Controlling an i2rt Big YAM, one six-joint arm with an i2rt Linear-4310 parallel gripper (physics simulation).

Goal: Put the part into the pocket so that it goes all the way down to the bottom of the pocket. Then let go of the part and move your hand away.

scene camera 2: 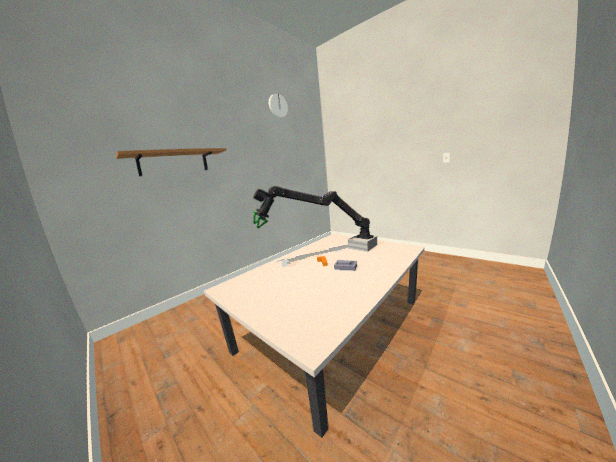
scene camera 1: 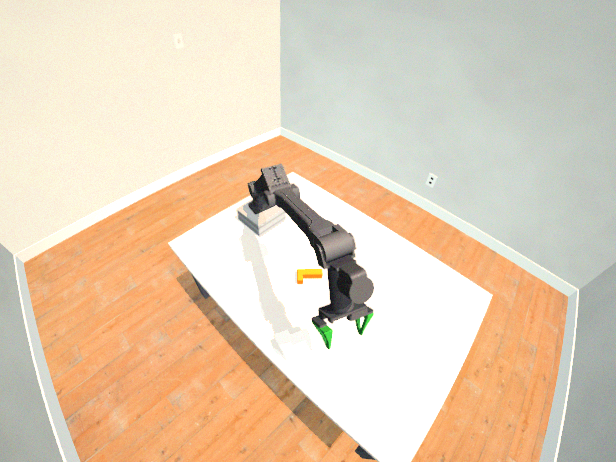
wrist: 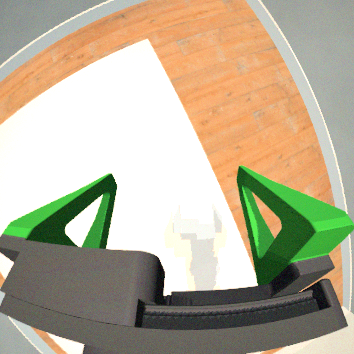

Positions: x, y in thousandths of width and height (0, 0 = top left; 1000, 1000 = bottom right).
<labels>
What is my gripper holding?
Nothing.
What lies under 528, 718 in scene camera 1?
My gripper.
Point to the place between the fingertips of my gripper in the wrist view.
At 490, 496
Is my gripper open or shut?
Open.
</labels>
